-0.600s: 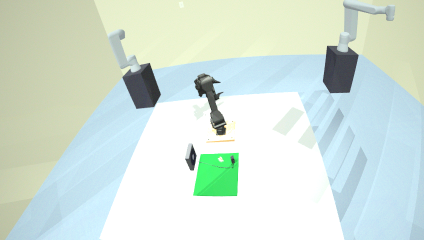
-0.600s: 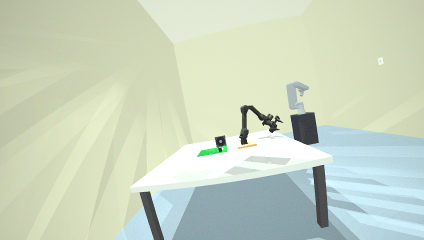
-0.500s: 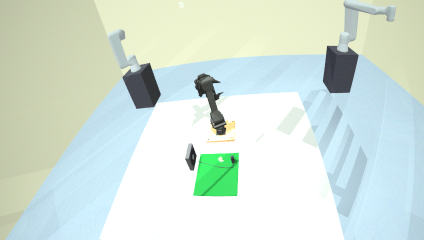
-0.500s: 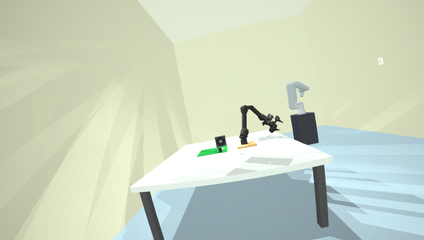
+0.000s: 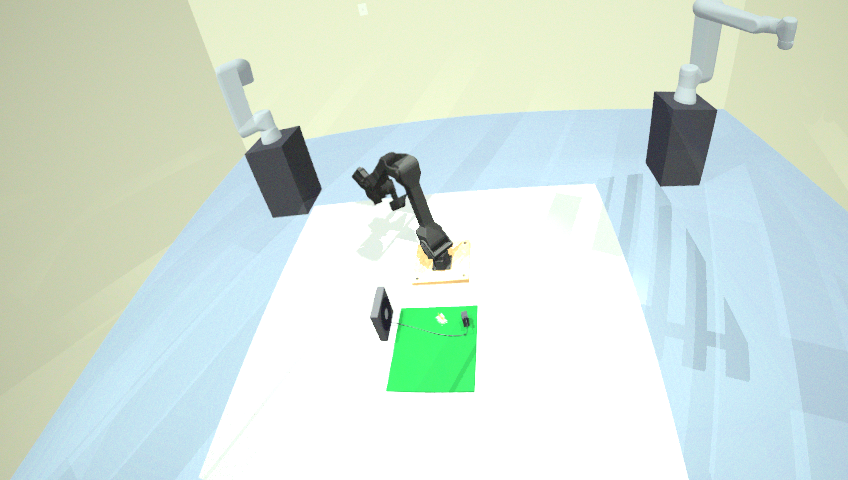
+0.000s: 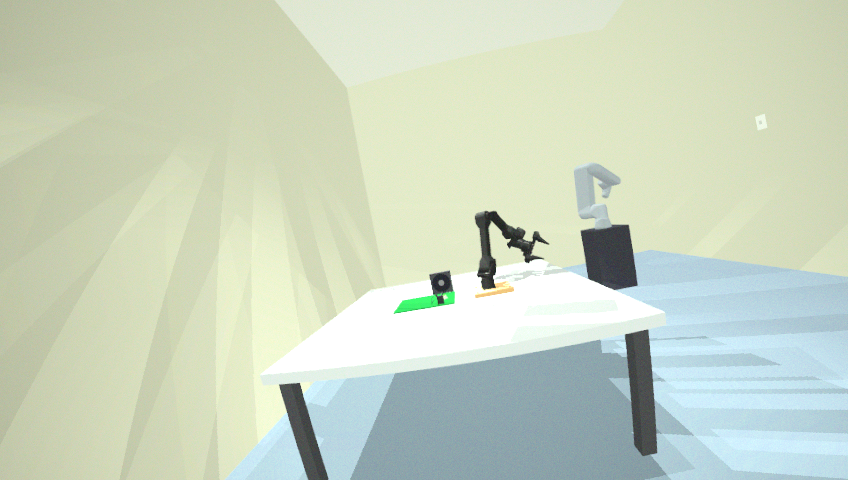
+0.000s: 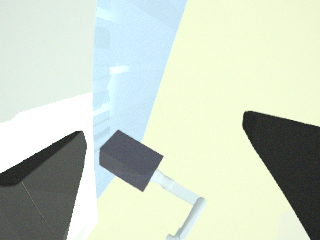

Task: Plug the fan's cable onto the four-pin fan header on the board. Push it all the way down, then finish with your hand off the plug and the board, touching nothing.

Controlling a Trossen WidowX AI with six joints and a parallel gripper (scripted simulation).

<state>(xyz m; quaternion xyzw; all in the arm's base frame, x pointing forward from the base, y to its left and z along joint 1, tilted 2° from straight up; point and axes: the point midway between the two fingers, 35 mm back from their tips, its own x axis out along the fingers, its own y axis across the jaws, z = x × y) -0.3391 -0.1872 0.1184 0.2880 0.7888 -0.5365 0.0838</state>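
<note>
Now: the dark plug 61 cm ahead of my gripper tip, 27 cm to the left of it and 10 cm below it. Also, from my gripper tip: green board 70 cm ahead, 18 cm to the left, 13 cm below; then white four-pin header 60 cm ahead, 20 cm to the left, 12 cm below; then square fan 62 cm ahead, 3 cm to the left, 6 cm below.
</note>
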